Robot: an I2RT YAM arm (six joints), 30 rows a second.
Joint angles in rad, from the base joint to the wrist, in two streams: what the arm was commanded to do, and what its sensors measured. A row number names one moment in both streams.
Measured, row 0:
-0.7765, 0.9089, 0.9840, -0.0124, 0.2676, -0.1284
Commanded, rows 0 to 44:
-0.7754, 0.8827, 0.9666, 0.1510, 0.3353, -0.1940
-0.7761, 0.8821, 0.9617, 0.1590, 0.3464, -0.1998
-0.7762, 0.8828, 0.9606, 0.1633, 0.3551, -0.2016
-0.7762, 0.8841, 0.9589, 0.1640, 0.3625, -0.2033
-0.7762, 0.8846, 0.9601, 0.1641, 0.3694, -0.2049
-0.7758, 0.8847, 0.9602, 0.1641, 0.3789, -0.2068
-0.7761, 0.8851, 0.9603, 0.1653, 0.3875, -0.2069
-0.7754, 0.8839, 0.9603, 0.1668, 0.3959, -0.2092
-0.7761, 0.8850, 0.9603, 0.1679, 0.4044, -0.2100
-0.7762, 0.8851, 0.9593, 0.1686, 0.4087, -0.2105
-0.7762, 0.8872, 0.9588, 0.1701, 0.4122, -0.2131
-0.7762, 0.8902, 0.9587, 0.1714, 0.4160, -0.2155
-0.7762, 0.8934, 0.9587, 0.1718, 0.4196, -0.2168
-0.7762, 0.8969, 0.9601, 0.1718, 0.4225, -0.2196
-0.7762, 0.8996, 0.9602, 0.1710, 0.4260, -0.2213
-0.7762, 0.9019, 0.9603, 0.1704, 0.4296, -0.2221
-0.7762, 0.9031, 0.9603, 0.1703, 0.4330, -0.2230
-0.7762, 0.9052, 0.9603, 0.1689, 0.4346, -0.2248
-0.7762, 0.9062, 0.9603, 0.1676, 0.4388, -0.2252
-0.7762, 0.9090, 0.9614, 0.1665, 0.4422, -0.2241
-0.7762, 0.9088, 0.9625, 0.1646, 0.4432, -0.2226
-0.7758, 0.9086, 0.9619, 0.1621, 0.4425, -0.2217
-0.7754, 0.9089, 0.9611, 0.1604, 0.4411, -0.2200
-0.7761, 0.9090, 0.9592, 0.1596, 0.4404, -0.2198
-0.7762, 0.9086, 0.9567, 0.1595, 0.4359, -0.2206
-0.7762, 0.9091, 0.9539, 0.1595, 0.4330, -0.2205
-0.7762, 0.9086, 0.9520, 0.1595, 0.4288, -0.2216
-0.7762, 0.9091, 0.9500, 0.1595, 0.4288, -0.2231
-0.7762, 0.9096, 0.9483, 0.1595, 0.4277, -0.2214
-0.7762, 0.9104, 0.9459, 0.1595, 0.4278, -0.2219
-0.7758, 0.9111, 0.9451, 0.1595, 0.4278, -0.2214
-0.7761, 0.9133, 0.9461, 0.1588, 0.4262, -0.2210
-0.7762, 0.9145, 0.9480, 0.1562, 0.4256, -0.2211
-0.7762, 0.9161, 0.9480, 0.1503, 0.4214, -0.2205
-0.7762, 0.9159, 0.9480, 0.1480, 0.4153, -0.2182
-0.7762, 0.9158, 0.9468, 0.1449, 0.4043, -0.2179
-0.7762, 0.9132, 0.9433, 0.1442, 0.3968, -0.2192
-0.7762, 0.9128, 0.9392, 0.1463, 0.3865, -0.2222
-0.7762, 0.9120, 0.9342, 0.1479, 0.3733, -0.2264
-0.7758, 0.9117, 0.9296, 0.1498, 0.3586, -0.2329
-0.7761, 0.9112, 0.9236, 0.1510, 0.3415, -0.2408
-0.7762, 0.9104, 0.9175, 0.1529, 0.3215, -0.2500
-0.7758, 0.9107, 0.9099, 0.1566, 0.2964, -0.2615
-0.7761, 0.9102, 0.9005, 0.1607, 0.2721, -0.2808
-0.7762, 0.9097, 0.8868, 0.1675, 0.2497, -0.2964
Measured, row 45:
-0.7792, 0.9157, 0.9192, 0.1257, 0.3538, -0.2161
